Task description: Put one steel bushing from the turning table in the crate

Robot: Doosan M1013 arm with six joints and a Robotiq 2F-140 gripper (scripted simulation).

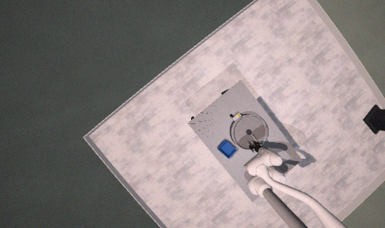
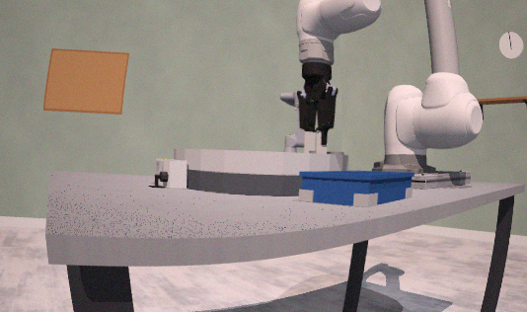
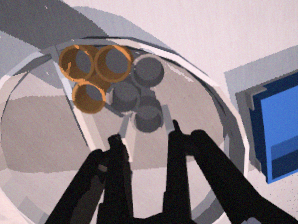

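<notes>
Right now my hand is 240 mm to the right of the blue crate, 130 mm short of it and 80 mm above it. The rest, counted from my hand: round grey turning table 90 mm to the right, 90 mm ahead, 50 mm below.
</notes>
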